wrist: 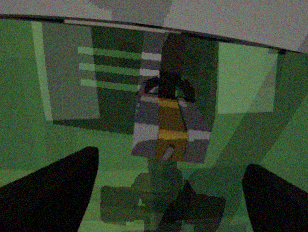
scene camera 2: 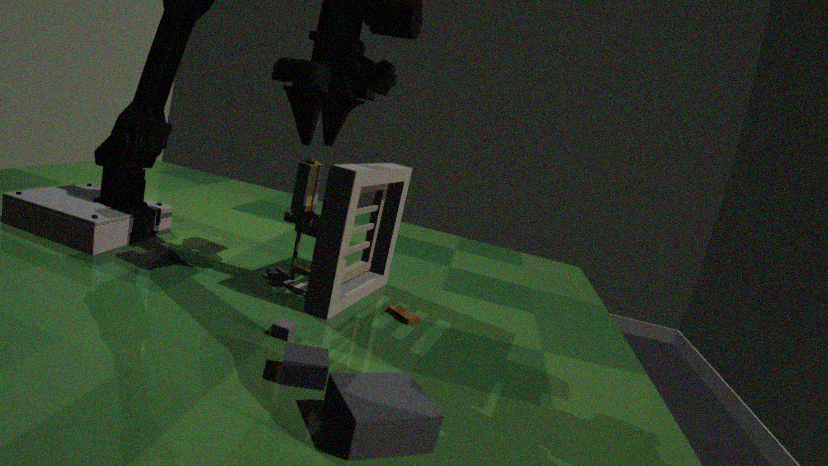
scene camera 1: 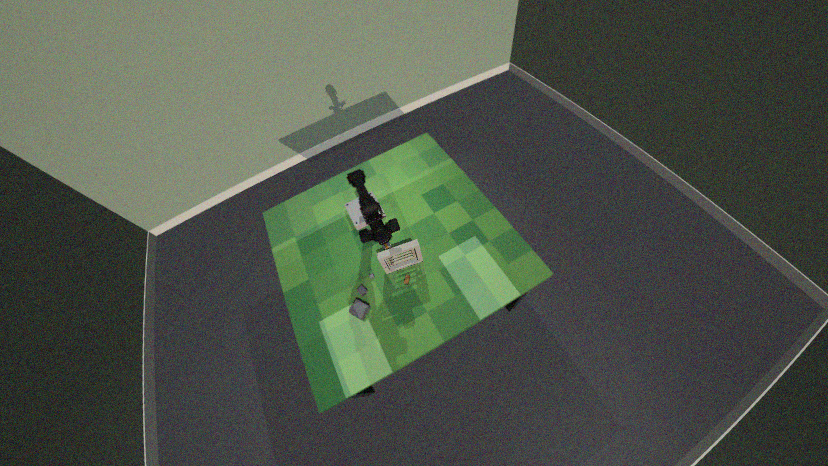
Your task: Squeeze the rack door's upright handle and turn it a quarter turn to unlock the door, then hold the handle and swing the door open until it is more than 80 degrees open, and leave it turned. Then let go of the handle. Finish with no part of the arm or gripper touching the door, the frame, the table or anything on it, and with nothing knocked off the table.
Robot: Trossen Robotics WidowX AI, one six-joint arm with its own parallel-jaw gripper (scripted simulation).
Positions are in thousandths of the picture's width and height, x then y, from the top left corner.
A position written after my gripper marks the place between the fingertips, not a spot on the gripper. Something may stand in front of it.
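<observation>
White rack (scene camera 1: 462, 550) visible. My gripper (scene camera 2: 383, 312) open, holding nothing; visible also in the wrist view (wrist: 563, 718).
</observation>
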